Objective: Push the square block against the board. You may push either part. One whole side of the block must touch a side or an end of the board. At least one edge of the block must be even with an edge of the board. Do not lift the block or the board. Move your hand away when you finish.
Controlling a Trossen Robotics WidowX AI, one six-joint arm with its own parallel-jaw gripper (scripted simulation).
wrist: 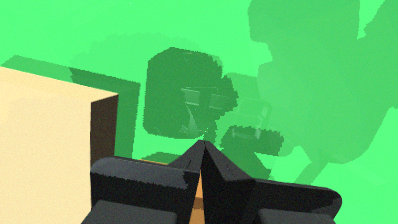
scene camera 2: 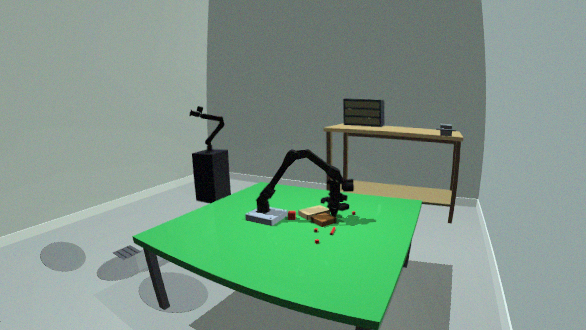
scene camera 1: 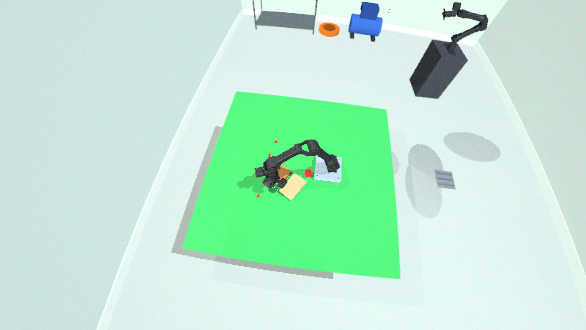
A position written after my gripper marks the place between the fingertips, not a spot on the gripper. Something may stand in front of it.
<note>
My gripper (wrist: pixel 202 145) is shut, with nothing in its grasp. I also see a board (wrist: pixel 61 129).
</note>
